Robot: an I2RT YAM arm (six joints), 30 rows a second.
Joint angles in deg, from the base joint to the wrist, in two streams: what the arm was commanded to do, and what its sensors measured. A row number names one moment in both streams.
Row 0, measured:
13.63, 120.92, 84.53, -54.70, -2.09, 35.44
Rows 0 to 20, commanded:
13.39, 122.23, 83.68, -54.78, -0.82, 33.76
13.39, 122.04, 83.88, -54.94, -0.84, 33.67
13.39, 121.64, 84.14, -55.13, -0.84, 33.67
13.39, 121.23, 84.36, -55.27, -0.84, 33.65
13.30, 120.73, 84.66, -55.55, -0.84, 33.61
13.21, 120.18, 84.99, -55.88, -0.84, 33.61
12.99, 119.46, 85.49, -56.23, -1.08, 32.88
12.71, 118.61, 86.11, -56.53, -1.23, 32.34
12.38, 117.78, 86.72, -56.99, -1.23, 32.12
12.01, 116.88, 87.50, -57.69, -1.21, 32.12
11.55, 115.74, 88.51, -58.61, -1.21, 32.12
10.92, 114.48, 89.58, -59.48, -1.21, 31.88
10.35, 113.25, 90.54, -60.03, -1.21, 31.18
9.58, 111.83, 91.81, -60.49, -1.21, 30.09
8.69, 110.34, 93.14, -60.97, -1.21, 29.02
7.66, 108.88, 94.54, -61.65, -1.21, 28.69
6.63, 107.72, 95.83, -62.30, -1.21, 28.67
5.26, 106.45, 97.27, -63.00, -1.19, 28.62
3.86, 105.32, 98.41, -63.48, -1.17, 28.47
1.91, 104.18, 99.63, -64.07, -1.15, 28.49
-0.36, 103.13, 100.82, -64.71, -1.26, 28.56
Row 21, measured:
4.12, 108.14, 97.21, -63.70, -2.13, 29.85
